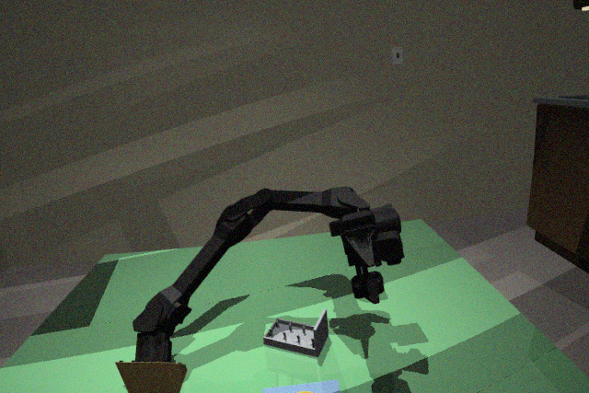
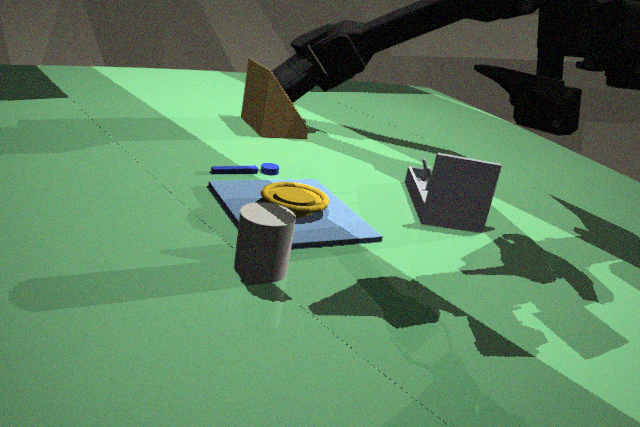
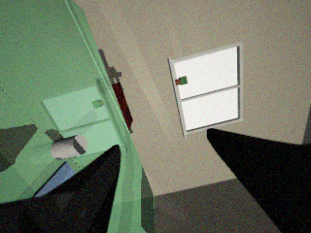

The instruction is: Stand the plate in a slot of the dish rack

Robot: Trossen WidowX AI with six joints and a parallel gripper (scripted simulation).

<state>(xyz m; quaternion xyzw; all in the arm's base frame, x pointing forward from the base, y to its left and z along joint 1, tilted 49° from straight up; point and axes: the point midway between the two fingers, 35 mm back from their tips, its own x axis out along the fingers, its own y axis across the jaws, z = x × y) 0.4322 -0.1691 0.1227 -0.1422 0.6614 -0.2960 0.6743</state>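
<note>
My gripper tip is now 140 mm past the yellow plate, 50 mm to the left of it and 210 mm above it. Round my gripper tip: light blue mat: 150 mm behind, 50 mm to the right, 230 mm below; then dish rack: 140 mm behind, 140 mm to the left, 210 mm below.
</note>
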